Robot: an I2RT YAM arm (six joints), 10 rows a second.
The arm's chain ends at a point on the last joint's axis. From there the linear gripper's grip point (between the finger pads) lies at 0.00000 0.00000 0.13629 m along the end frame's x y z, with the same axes.
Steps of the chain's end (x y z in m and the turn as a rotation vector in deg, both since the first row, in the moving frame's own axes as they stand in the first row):
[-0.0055, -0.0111, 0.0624, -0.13, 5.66, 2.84]
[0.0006, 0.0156, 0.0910, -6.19, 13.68, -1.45]
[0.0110, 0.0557, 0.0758, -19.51, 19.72, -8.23]
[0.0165, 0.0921, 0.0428, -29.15, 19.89, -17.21]
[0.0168, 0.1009, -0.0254, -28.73, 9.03, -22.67]
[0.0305, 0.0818, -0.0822, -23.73, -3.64, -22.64]
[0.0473, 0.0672, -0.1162, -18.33, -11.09, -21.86]
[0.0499, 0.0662, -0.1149, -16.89, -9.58, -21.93]
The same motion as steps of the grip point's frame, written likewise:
[0.0079, -0.0105, 0.0617, -0.13, 5.66, 2.84]
[0.0330, 0.0297, 0.0863, -6.19, 13.68, -1.45]
[0.0592, 0.0969, 0.0602, -19.51, 19.72, -8.23]
[0.0702, 0.1493, 0.0179, -29.15, 19.89, -17.21]
[0.0498, 0.1603, -0.0436, -28.73, 9.03, -22.67]
[0.0332, 0.1368, -0.0938, -23.73, -3.64, -22.64]
[0.0303, 0.1137, -0.1255, -18.33, -11.09, -21.86]
[0.0356, 0.1089, -0.1226, -16.89, -9.58, -21.93]

